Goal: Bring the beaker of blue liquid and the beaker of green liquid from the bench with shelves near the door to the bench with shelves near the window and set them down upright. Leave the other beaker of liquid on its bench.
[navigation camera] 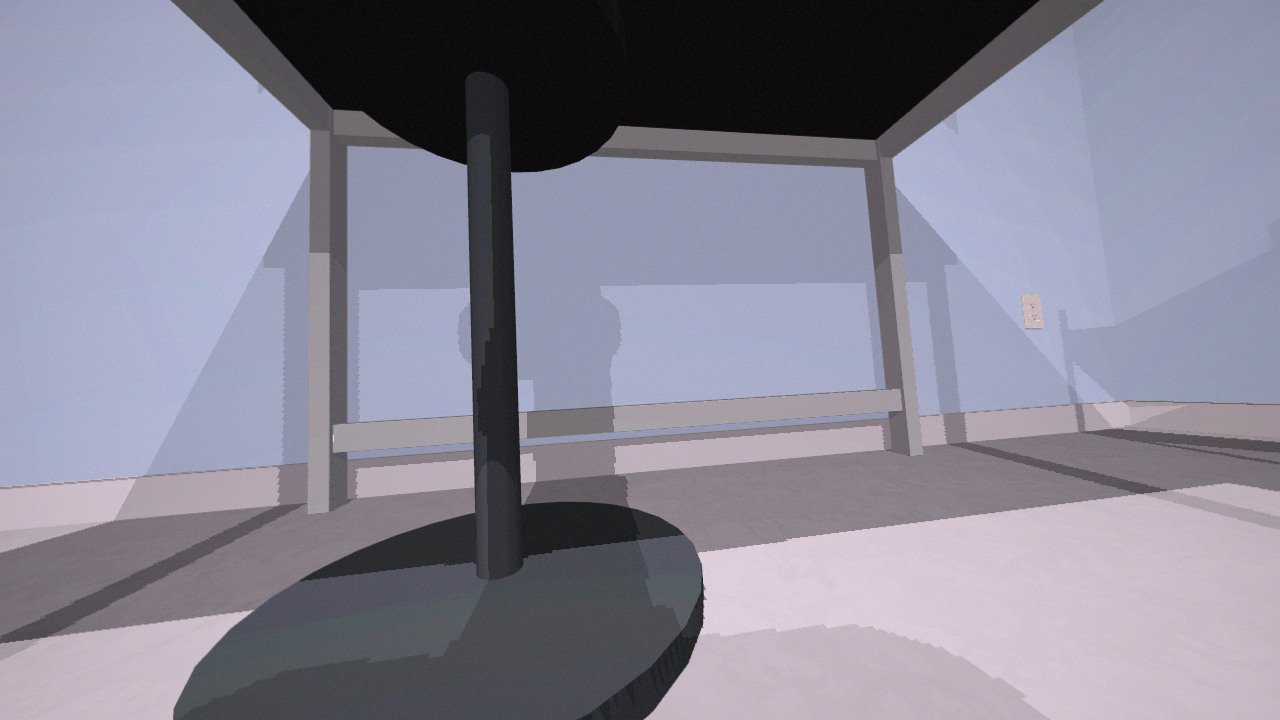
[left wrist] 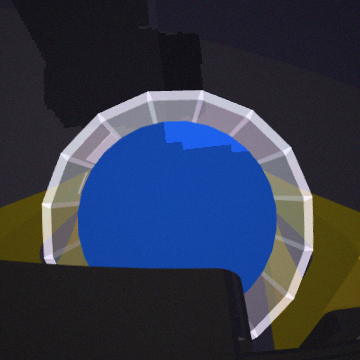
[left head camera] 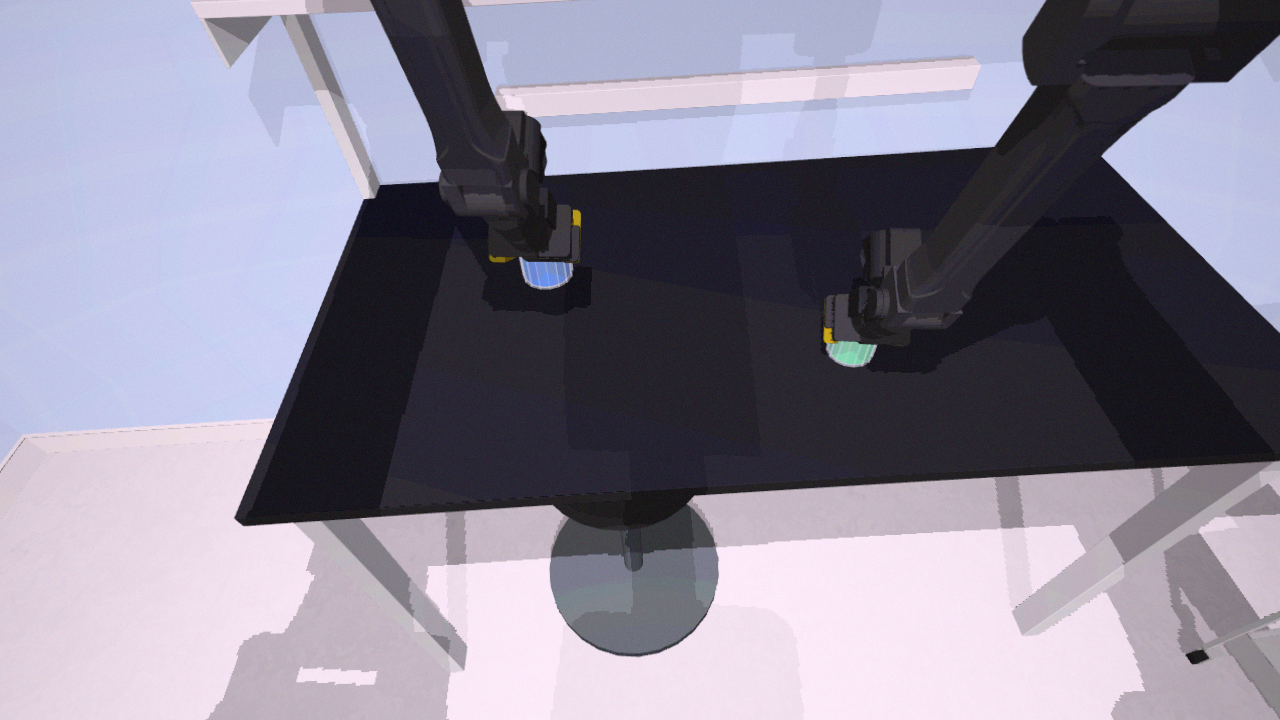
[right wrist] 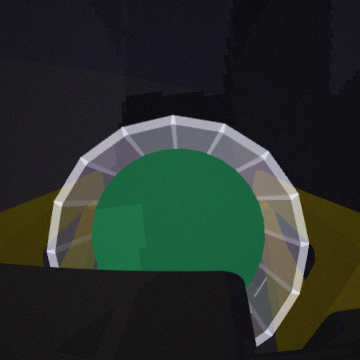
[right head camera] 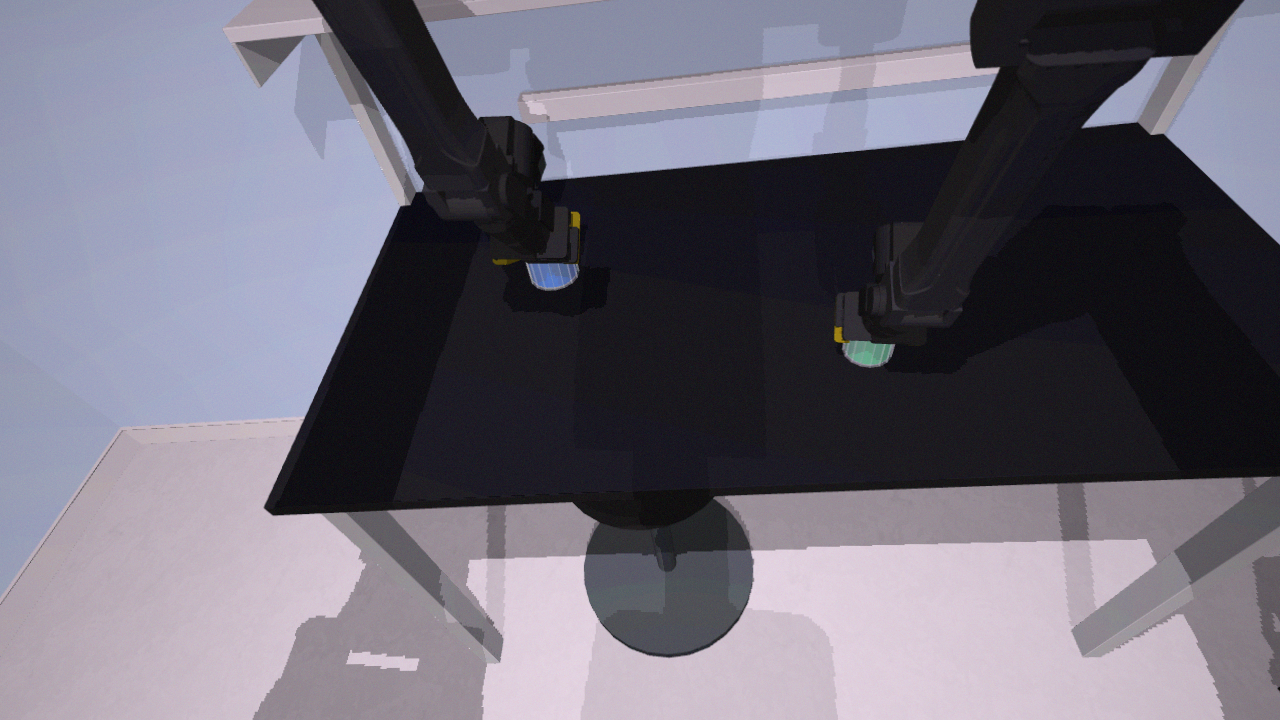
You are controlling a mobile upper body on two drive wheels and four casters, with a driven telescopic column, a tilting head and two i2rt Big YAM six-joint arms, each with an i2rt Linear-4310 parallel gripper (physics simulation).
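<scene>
The beaker of blue liquid (left head camera: 546, 272) (right head camera: 553, 274) (left wrist: 177, 200) is upright between the fingers of my left gripper (left head camera: 537, 255) (right head camera: 539, 257), which is shut on it. The beaker of green liquid (left head camera: 850, 352) (right head camera: 868, 352) (right wrist: 180, 215) is upright between the fingers of my right gripper (left head camera: 850, 338) (right head camera: 866, 338), which is shut on it. Both are over the black top of the bench with shelves (left head camera: 662, 402) (right head camera: 671, 402). Whether the beakers' bases touch the bench top cannot be told. The grippers hide part of each beaker. The other beaker does not show in these views.
A round stool (left head camera: 633, 591) (right head camera: 668, 591) (navigation camera: 496, 358) stands under the bench's front edge. A pale shelf (right head camera: 277, 26) rises at the back left, and a pale rail (left head camera: 742, 87) (right head camera: 751, 86) runs behind the bench top. Part of a wheeled cart's caster (left head camera: 1196, 656) shows at the lower right.
</scene>
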